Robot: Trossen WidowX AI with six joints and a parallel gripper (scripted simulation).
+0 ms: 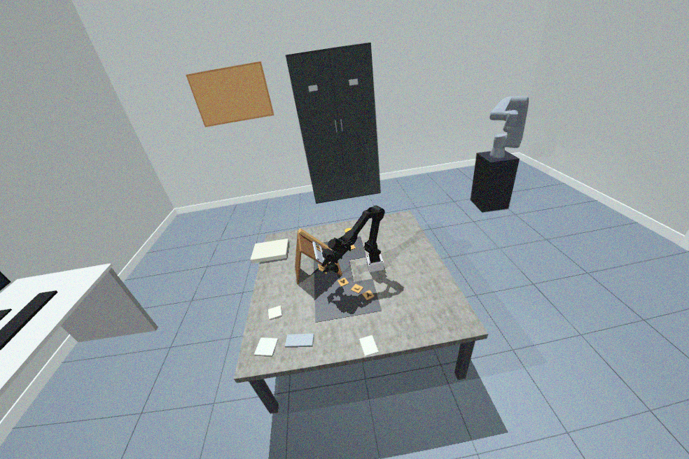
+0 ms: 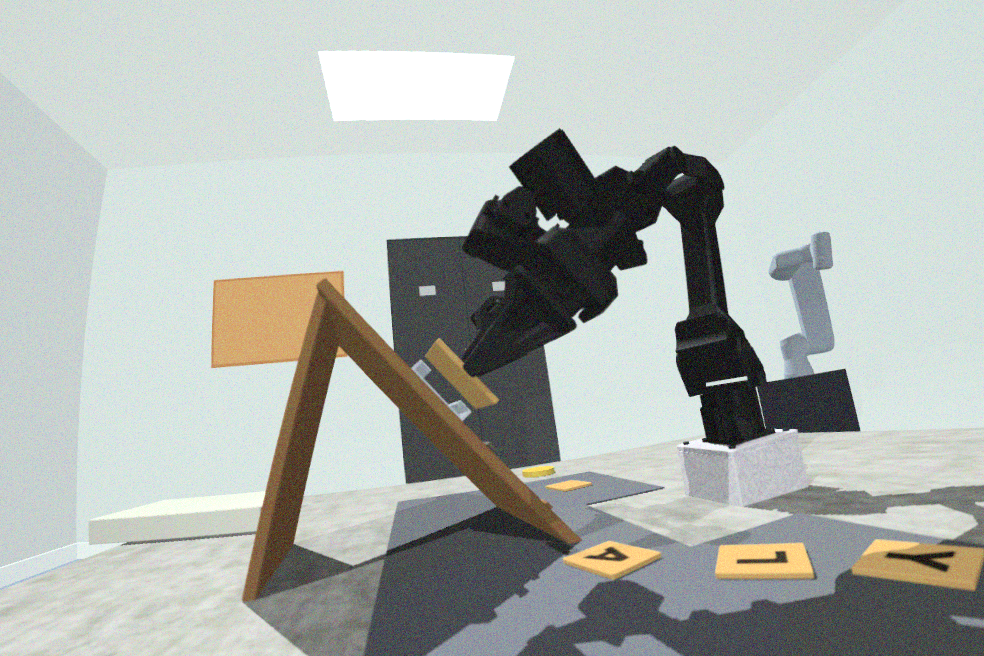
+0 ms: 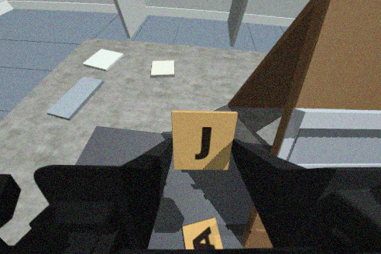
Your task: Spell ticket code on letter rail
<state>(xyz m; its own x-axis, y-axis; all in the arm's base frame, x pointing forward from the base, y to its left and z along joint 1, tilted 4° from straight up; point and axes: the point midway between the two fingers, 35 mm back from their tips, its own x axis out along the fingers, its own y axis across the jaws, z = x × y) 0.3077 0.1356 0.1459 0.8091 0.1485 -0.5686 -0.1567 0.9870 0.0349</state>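
My gripper tip is now 24 cm to the left of the orange tile marked 5 and 4 cm short of it. Round my gripper tip: white ticket 18 cm to the right, 9 cm below, 4 cm behind; j tile right at my gripper tip; dark mat 16 cm below, 14 cm to the right, 14 cm behind.
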